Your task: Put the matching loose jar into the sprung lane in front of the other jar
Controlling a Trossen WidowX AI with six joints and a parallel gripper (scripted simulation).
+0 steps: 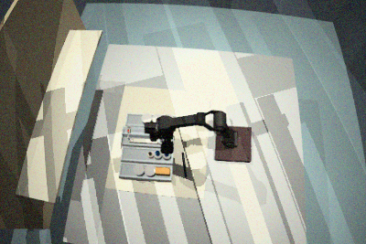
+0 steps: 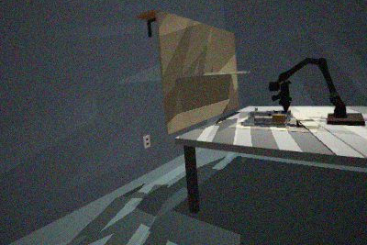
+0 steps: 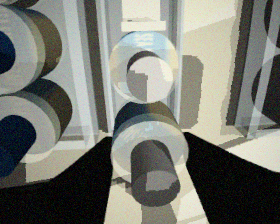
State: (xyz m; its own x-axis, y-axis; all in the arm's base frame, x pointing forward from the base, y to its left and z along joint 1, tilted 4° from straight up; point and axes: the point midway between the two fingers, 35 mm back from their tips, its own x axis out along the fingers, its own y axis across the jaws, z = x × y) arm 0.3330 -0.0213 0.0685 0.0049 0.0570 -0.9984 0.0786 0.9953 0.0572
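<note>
The black pen lies 80 mm behind my gripper tip, 130 mm to the left of it and 50 mm below it. The rest, counted from my gripper tip: red mark: 220 mm ahead, 60 mm to the right, 10 mm above; sprung lane: 150 mm ahead, 40 mm to the right, 40 mm below.
</note>
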